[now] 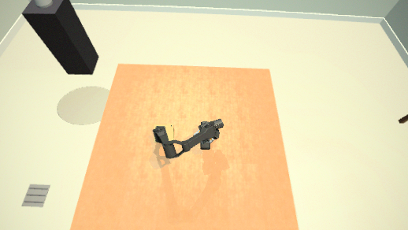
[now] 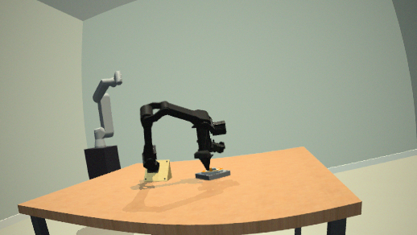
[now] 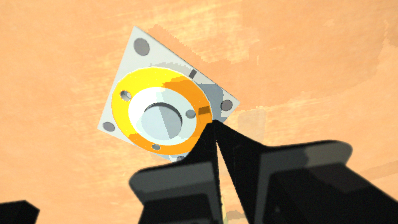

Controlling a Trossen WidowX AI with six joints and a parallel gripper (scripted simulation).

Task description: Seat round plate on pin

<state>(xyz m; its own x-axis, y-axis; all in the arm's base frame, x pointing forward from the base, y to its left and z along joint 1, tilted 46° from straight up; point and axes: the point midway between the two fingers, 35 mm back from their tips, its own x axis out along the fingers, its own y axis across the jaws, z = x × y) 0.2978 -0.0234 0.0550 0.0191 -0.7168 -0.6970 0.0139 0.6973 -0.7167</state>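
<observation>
Right now the square grey base is 10 mm ahead of my gripper tip, 50 mm to the left of it and 20 mm below it.
</observation>
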